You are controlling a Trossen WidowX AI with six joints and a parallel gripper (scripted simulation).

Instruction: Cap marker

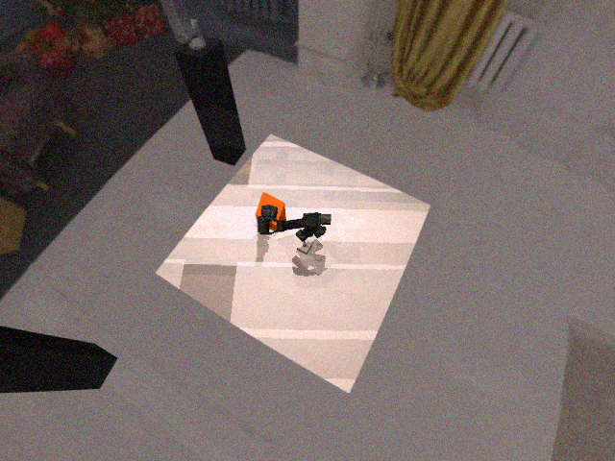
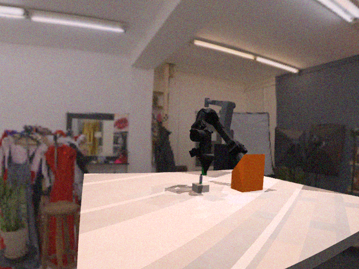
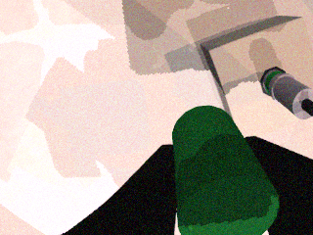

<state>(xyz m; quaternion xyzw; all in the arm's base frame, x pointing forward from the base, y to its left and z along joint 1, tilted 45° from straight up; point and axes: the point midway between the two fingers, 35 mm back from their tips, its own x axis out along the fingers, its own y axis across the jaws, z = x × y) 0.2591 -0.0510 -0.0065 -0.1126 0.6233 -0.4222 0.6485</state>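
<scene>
My gripper tip is now 2 cm past the grey holder block, 5 cm to the left of it and 9 cm above it. Also, from my gripper tip: green cap: 1 cm above.
</scene>
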